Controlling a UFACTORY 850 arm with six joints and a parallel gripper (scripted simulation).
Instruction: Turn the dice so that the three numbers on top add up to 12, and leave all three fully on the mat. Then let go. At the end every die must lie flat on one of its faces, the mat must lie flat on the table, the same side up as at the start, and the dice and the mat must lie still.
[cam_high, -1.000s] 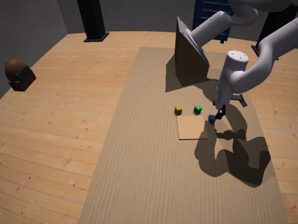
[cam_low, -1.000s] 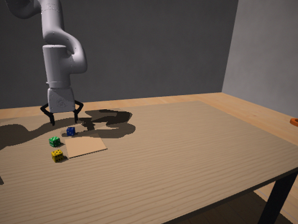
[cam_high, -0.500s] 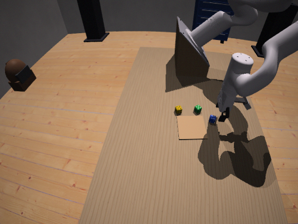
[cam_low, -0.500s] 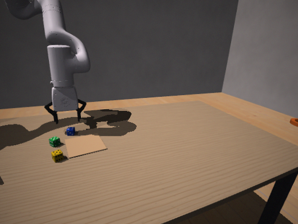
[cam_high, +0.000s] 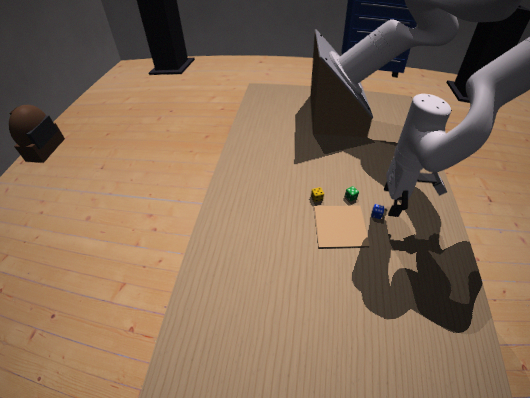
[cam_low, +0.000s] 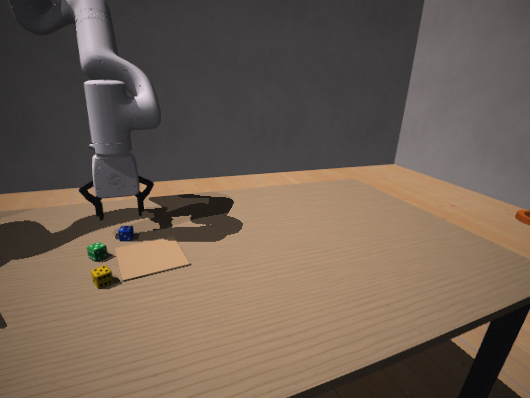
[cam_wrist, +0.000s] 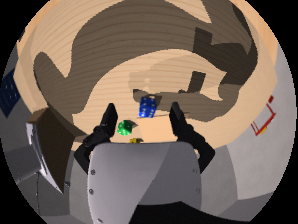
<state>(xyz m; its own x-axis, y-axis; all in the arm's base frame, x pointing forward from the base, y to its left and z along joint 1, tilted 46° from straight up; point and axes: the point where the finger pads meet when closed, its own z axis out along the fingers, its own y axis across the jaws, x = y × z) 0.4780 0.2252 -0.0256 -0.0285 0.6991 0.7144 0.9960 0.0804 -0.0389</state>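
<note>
The blue die is 40 mm below my hand, 30 mm to the right of it and 10 mm ahead of it. The rest, counted from my hand: yellow die (210 mm to the right, 40 mm below, 30 mm behind); then tan mat (140 mm to the right, 60 mm below, 60 mm ahead); then green die (110 mm to the right, 50 mm behind, 40 mm below).
</note>
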